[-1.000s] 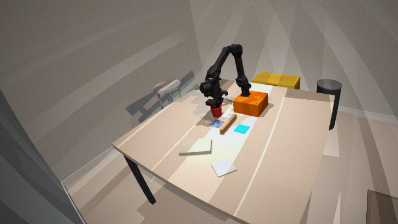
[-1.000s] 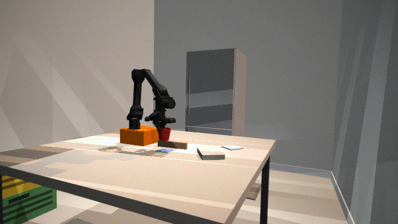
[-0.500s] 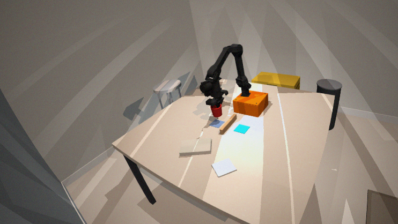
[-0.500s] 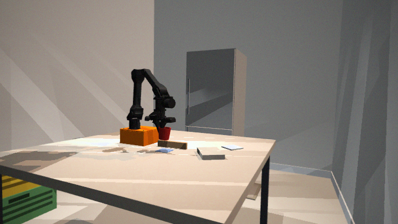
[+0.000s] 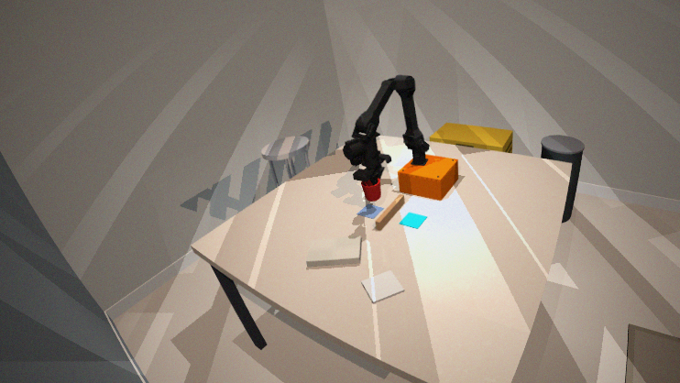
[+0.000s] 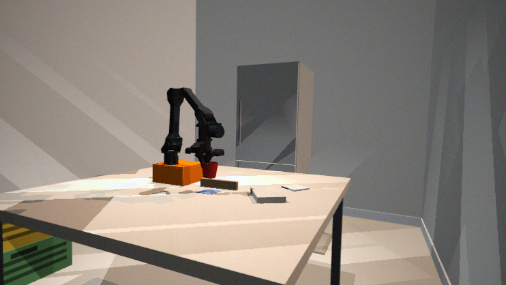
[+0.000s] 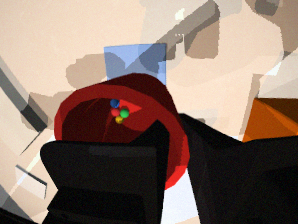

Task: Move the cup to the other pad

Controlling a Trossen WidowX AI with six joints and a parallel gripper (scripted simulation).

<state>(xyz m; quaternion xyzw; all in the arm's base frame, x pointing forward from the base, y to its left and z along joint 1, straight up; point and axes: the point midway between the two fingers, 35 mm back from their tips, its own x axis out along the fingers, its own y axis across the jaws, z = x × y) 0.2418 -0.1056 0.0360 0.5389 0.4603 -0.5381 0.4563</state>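
My gripper tip is 17 cm to the right of the cyan pad, 11 cm above it and 6 cm short of it. Also, from my gripper tip: wooden bar (9 cm below, 7 cm to the left, 5 cm ahead); then blue pad (11 cm below, 4 cm ahead, 2 cm to the right); then red cup (3 cm ahead, 1 cm to the right).
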